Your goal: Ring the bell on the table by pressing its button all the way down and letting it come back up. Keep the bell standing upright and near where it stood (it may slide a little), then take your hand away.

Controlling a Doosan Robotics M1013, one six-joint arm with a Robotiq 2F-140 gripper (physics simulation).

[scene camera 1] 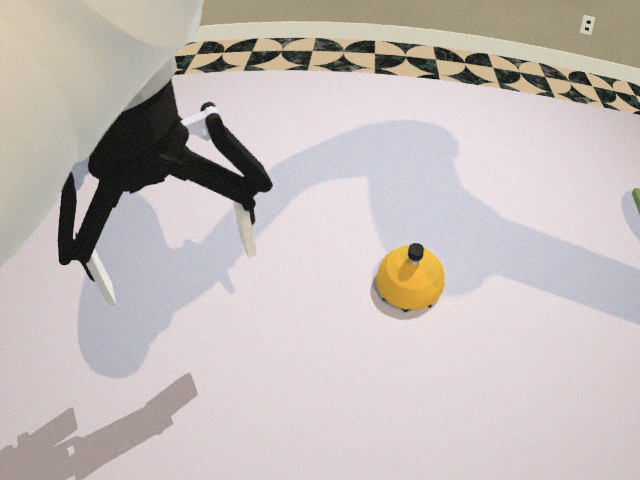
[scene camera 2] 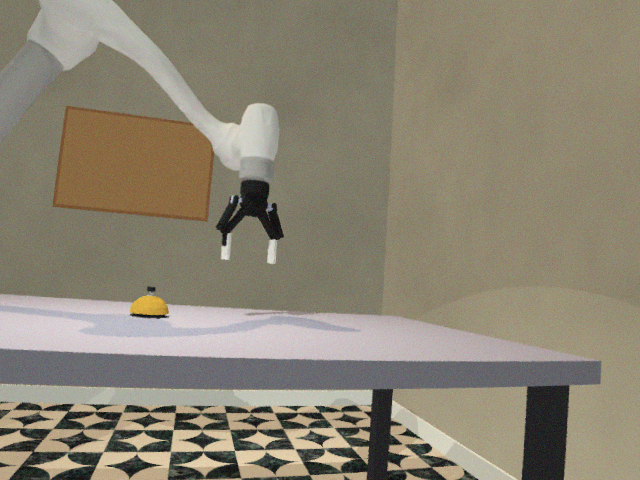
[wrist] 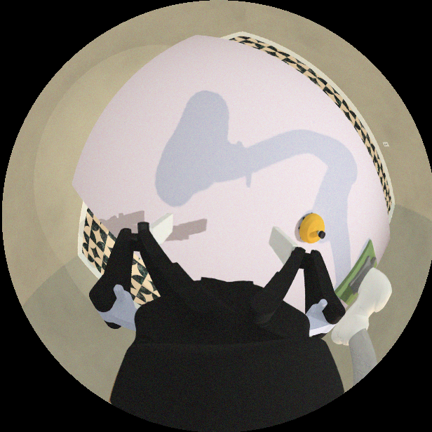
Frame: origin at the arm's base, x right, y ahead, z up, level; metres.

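Where they show: gripper, between the fingertips: (scene camera 1: pixel 176 271) (scene camera 2: pixel 249 261).
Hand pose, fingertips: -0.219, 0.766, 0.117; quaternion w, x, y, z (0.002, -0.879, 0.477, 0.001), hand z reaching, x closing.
Note:
Each offset is from my fingertips to the top centre of the thing, as dx, dy, dz.
The bell @(+0.124, -0.221, -0.078) (scene camera 1: pixel 409 281) (scene camera 2: pixel 149 306) (wrist: pixel 310 228) is a yellow-orange dome with a dark base, standing upright on the table (scene camera 1: pixel 320 403) (scene camera 2: pixel 310 373) (wrist: pixel 255 85). Its black button @(+0.124, -0.221, -0.078) (scene camera 1: pixel 415 251) (scene camera 2: pixel 150 288) (wrist: pixel 321 234) sits raised on a thin stem at the top. My gripper (scene camera 1: pixel 181 279) (scene camera 2: pixel 248 260) (wrist: pixel 222 229) is open, with nothing between its pale fingertips. It points down and hangs above the table, higher than the bell and off to one side: left of the bell in the first scene view, right of it in the second. It does not touch the bell.
A green object (scene camera 1: pixel 637 200) (wrist: pixel 356 275) lies near the arm's base, partly cut off in the first scene view. The right end of the table shows in the second scene view. A brown board (scene camera 2: pixel 133 164) hangs on the wall behind the arm.

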